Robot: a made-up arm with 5 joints.
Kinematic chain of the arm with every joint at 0, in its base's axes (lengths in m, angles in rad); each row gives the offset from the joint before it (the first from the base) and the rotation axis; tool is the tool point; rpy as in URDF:
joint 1: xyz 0 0 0.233 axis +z
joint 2: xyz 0 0 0 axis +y
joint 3: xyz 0.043 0 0.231 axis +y
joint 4: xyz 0.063 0 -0.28 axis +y
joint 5: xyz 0.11 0 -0.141 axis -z
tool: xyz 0 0 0 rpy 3.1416 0 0
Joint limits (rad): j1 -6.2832..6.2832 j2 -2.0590..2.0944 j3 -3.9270..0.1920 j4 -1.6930..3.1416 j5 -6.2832..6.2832
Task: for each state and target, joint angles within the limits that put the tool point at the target. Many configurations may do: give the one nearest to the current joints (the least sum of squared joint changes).
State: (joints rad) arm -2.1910 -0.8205 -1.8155 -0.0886 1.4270
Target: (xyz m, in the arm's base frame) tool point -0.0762 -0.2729 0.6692
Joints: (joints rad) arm -1.8431 -0.6903 -1.0544 0.0993 1.4270
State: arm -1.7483 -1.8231 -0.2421 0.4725 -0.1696
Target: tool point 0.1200 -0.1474 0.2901
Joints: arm -0.8875 -1.8606 0.0199 1.2360 -0.1696
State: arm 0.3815 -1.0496 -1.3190 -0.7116 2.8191
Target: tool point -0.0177 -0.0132 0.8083
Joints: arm 0.6408 -0.8520 -1.3811 -0.5797 2.8191
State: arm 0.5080 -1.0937 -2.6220 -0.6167 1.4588
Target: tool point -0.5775 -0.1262 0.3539
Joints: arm 0.2151 -1.2421 -2.7841 -0.7820 1.4588
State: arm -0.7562 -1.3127 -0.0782 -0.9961 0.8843
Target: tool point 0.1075 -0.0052 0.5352
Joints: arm -0.0483 -1.2480 -0.1407 -0.9429 0.8843
